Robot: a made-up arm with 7 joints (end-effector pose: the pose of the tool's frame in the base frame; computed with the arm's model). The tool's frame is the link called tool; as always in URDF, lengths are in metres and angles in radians.
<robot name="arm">
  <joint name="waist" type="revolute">
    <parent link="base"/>
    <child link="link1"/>
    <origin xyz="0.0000 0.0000 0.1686" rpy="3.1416 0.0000 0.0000"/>
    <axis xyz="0 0 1"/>
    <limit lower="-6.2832" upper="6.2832"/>
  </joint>
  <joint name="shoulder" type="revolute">
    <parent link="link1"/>
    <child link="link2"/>
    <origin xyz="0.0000 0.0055 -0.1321" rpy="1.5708 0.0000 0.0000"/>
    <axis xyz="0 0 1"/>
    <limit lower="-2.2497" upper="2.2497"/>
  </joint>
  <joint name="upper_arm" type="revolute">
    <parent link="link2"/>
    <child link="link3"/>
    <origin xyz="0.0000 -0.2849 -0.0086" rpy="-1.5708 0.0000 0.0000"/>
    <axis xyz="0 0 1"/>
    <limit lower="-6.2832" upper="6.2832"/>
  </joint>
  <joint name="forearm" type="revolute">
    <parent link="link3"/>
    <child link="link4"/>
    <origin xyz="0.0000 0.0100 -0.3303" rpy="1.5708 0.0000 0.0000"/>
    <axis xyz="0 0 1"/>
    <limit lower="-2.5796" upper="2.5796"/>
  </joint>
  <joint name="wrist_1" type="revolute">
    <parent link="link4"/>
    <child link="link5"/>
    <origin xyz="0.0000 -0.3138 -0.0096" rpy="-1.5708 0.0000 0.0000"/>
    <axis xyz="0 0 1"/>
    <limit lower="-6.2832" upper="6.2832"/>
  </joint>
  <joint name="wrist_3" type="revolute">
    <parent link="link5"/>
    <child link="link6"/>
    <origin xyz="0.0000 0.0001 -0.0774" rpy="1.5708 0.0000 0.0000"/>
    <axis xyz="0 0 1"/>
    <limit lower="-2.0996" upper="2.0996"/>
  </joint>
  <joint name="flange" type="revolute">
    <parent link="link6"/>
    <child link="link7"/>
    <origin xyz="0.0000 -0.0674 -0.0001" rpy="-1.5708 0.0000 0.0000"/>
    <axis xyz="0 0 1"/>
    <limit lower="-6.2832" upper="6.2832"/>
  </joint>
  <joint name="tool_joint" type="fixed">
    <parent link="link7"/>
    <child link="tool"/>
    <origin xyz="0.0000 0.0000 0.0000"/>
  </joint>
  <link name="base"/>
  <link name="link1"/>
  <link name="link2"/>
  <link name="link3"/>
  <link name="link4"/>
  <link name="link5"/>
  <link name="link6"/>
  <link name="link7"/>
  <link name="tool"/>
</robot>
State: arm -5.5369 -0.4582 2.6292 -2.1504 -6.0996 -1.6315 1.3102
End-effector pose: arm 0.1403 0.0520 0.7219 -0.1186 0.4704 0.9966
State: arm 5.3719 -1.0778 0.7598 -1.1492 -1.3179 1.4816 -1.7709
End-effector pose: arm -0.7022 -0.4754 0.4766 1.4502 1.8910 -0.1281
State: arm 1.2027 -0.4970 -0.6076 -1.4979 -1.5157 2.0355 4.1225
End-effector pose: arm -0.3851 0.4812 0.7158 1.9023 0.6800 -2.1025
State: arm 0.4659 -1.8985 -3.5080 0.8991 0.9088 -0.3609 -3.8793
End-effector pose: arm -0.7379 0.2173 -0.2985 0.9985 0.5034 2.4716
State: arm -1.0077 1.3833 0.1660 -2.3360 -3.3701 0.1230 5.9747
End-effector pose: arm 0.1052 0.2015 0.6733 -1.5010 1.4210 0.1321
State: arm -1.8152 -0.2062 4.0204 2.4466 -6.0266 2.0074 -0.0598
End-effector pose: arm -0.1112 -0.1837 0.5743 1.0725 -1.1004 0.6762
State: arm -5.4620 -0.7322 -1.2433 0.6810 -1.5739 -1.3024 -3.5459
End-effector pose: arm -0.1938 0.5059 1.1034 -2.2577 1.5383 0.8132
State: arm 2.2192 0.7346 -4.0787 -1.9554 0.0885 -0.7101 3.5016
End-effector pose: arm -0.0151 -0.5373 0.4564 -0.4900 -0.3861 2.0884
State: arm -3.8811 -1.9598 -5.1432 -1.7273 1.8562 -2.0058 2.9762
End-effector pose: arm 0.5837 0.0854 -0.0242 -0.9019 -2.5011 0.8601
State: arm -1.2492 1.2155 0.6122 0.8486 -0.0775 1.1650 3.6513
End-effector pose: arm 0.4996 0.7718 0.3309 -0.5310 -0.1268 1.4503
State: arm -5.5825 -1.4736 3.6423 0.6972 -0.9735 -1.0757 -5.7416
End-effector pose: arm -0.6387 0.7538 0.2118 1.5610 1.5075 -0.7842
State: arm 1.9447 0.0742 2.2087 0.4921 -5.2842 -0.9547 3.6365
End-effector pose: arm -0.1568 0.0712 1.3126 -0.9350 2.1352 0.3509
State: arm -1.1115 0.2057 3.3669 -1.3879 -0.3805 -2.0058 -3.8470
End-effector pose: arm 0.2650 0.4125 0.8380 -0.7912 -0.1299 -2.7819
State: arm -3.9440 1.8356 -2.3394 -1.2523 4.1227 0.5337 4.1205
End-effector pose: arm -0.6797 -0.2265 -0.1764 0.8334 0.9365 -0.2257
